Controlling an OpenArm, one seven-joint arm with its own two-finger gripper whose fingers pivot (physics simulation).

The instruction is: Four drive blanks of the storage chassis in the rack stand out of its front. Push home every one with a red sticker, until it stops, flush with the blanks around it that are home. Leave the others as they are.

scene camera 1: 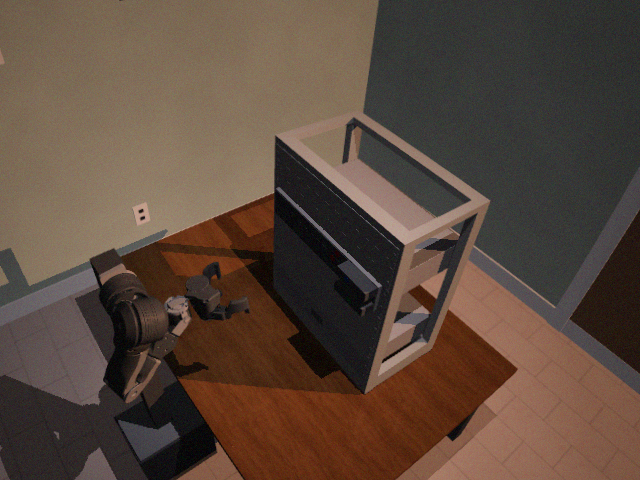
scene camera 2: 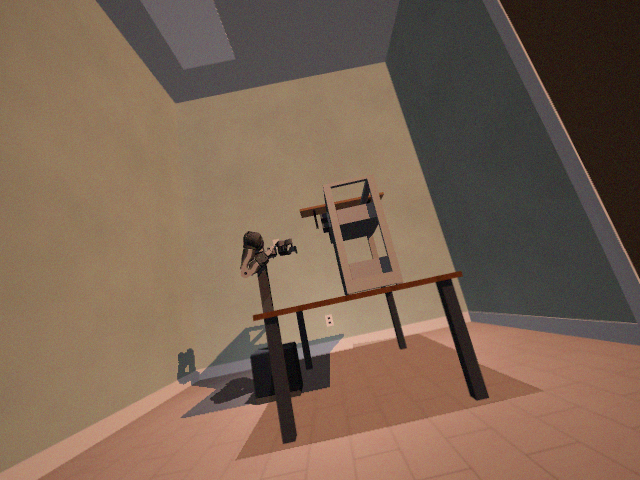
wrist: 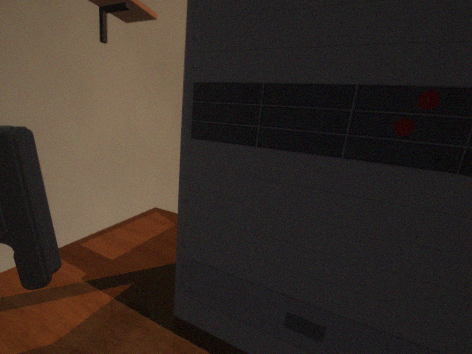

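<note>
The storage chassis (scene camera 1: 310,227) (scene camera 2: 359,228) (wrist: 300,117) sits in the pale rack (scene camera 1: 395,294) (scene camera 2: 387,242). In the wrist view, a red-stickered blank (wrist: 429,100) in the top row and another red-stickered blank (wrist: 404,127) in the middle row look flush with the blanks around them. Dark blanks (scene camera 1: 356,279) (scene camera 2: 324,222) stand out near the chassis's right end; their stickers cannot be made out, and they lie mostly beyond the wrist view's right edge. My gripper (scene camera 1: 227,287) (scene camera 2: 294,246) is open and empty, in front of the rack and apart from it. One finger shows at the wrist view's left.
The rack stands on the wooden table (scene camera 1: 310,428) (scene camera 2: 310,305) (wrist: 125,240). Dark plain panels lie above and below the row of blanks. A wooden wall shelf (scene camera 2: 310,211) (wrist: 135,10) with a dark bracket is behind the rack. The arm's black base box (scene camera 1: 175,439) stands beside the table.
</note>
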